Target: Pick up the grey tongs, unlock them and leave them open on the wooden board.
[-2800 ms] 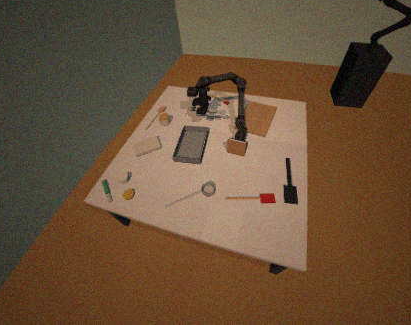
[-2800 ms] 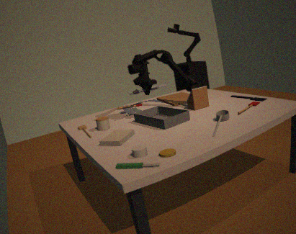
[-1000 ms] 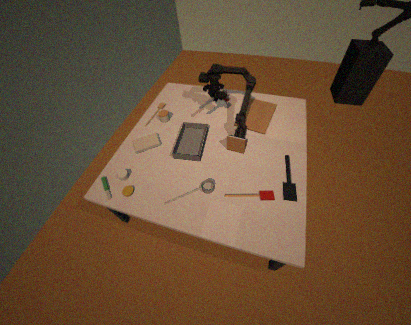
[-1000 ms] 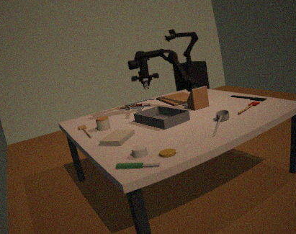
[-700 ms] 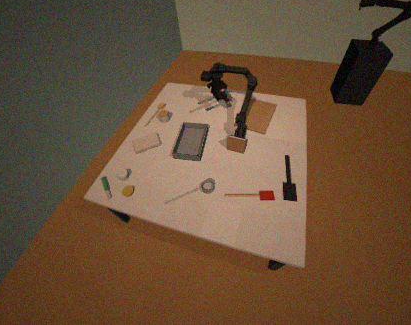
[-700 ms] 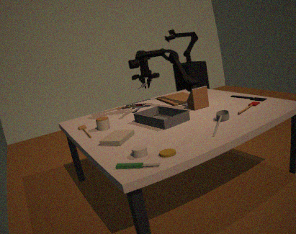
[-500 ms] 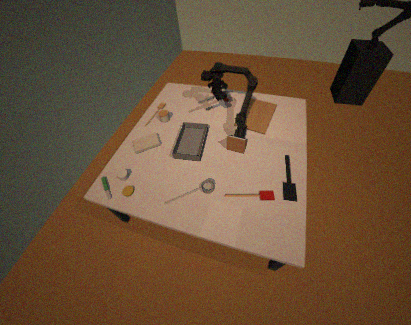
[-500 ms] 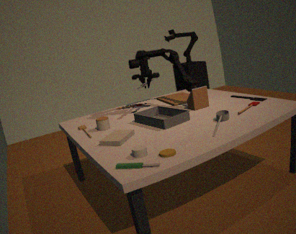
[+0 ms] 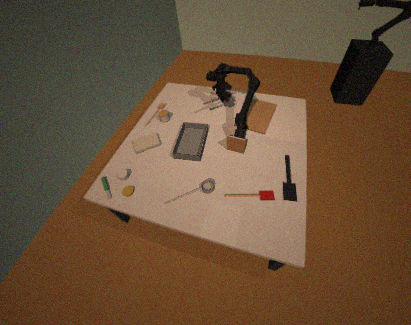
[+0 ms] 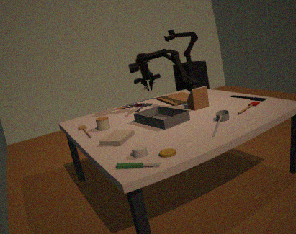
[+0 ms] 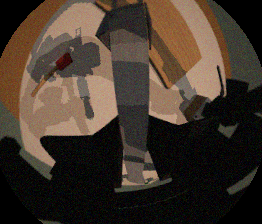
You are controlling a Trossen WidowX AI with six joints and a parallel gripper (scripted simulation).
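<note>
My gripper tip is now 270 mm past the wooden board, 30 mm to the left of it and 120 mm above it. Also, from my gripper tip: red-tipped stick: 40 mm ahead, 220 mm to the right, 130 mm below; then beige slab: 490 mm ahead, 400 mm to the left, 120 mm below; then grey roasting tin: 160 mm ahead, 340 mm to the left, 100 mm below.
</note>
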